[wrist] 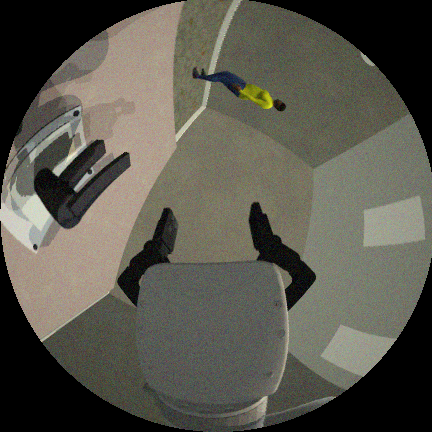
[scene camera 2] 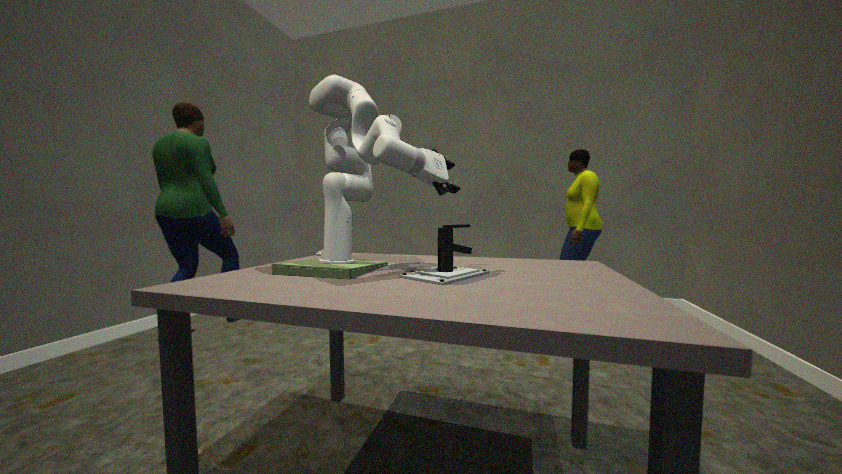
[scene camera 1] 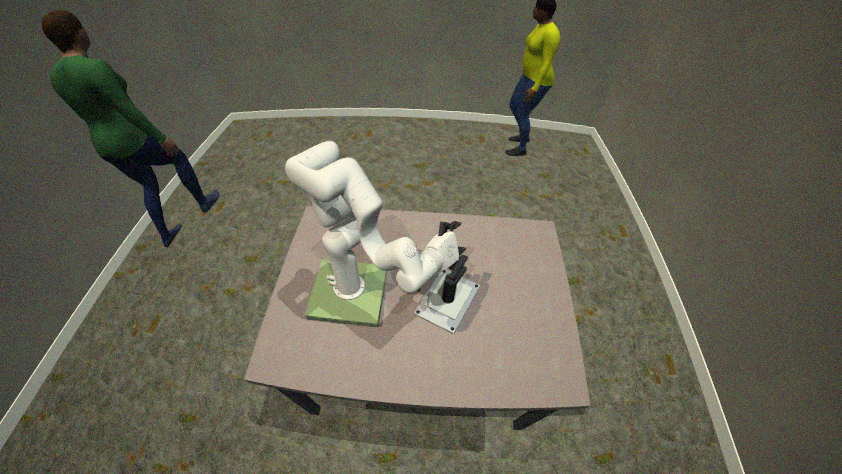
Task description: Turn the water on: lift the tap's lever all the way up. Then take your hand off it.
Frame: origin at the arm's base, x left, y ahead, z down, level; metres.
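Where they show: gripper, fingertip midpoint: (wrist: 211,213) (scene camera 2: 454,178) (scene camera 1: 460,235); arm's base at its link origin: (scene camera 2: 337,262) (scene camera 1: 349,286).
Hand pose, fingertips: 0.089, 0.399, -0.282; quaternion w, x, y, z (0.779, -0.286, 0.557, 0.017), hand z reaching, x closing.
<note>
Each offset is from my fingertips to the centre of the thing, as dx, dy, dz. "spot": to the spot under its first point. Level surfaces: height alone.
The black tap @[spot: -0.093, -0.009, +0.203] (scene camera 1: 449,291) (scene camera 2: 445,252) (wrist: 54,194) stands upright on a pale square base plate @[-0.069, -0.009, +0.299] (scene camera 1: 434,318) (wrist: 19,230). Its flat lever @[-0.016, +0.012, +0.154] (scene camera 2: 457,226) (wrist: 103,182) juts from the top of the body and looks about level in the second scene view. The spout @[-0.004, +0.016, +0.227] (scene camera 2: 462,249) (wrist: 81,164) slants down a little below it. My gripper (scene camera 1: 461,239) (scene camera 2: 455,176) (wrist: 211,213) is open and empty. It is above the tap, apart from the lever, and points outward and slightly down. In the wrist view the tap is left of the fingers.
The arm's base stands on a green block (scene camera 1: 347,312) (scene camera 2: 318,269), left of the tap on the pinkish table @[dz +0.305] (scene camera 1: 412,370) (scene camera 2: 530,306). A person in green (scene camera 1: 97,111) (scene camera 2: 183,176) stands at the left. A person in yellow (scene camera 1: 540,55) (scene camera 2: 584,197) (wrist: 256,96) stands beyond the table.
</note>
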